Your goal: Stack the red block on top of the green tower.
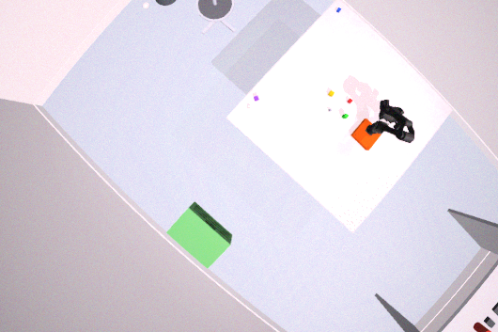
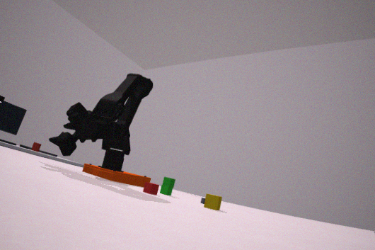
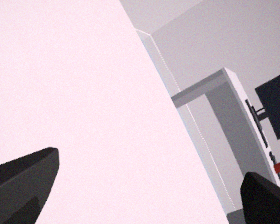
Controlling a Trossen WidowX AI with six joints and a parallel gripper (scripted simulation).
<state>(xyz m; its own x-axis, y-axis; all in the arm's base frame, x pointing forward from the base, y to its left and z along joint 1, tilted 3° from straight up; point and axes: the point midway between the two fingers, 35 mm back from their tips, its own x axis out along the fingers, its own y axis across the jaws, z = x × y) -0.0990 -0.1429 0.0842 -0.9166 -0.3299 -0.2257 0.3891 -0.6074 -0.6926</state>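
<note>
My gripper tip is 38 cm short of the red block, 9 cm above it and 8 cm to the right of it. Also, from my gripper tip: yellow block 53 cm ahead, 12 cm to the left, 8 cm below; then purple block 94 cm ahead, 50 cm to the left, 8 cm below.
</note>
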